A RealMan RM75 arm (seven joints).
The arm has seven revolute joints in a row. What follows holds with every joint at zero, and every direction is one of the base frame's. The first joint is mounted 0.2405 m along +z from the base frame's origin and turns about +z. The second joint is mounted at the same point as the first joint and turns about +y. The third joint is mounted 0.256 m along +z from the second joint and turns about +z. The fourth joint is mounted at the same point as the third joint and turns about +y. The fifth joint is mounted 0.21 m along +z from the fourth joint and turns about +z. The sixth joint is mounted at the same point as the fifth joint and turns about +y. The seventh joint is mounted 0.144 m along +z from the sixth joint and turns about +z. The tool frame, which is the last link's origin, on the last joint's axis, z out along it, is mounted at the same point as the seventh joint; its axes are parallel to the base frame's.
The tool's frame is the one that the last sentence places.
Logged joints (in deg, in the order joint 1, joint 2, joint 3, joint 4, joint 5, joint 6, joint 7), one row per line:
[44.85 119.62 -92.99 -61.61 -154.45 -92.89 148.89]
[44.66 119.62 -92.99 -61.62 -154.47 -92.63 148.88]
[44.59 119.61 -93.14 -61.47 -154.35 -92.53 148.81]
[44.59 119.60 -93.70 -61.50 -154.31 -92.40 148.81]
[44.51 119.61 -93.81 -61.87 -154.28 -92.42 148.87]
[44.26 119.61 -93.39 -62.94 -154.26 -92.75 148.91]
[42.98 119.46 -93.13 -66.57 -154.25 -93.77 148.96]
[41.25 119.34 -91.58 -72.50 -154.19 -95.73 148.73]
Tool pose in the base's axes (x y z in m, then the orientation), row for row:
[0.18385 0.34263 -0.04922 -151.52 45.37 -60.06]
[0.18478 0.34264 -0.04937 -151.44 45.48 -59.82]
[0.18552 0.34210 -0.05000 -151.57 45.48 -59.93]
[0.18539 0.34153 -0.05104 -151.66 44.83 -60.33]
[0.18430 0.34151 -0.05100 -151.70 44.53 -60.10]
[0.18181 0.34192 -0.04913 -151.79 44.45 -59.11]
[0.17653 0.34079 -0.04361 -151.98 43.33 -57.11]
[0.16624 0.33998 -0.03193 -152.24 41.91 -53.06]
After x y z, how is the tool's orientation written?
As a rotation vector, in degrees.
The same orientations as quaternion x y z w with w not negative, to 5 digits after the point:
[-0.89160 0.26697 -0.35341 0.09423]
[-0.89170 0.26779 -0.35223 0.09533]
[-0.89176 0.26758 -0.35260 0.09398]
[-0.89207 0.26369 -0.35486 0.09356]
[-0.89287 0.26209 -0.35374 0.09464]
[-0.89472 0.26201 -0.34842 0.09716]
[-0.89951 0.25645 -0.33801 0.10419]
[-0.90766 0.24987 -0.31634 0.11685]

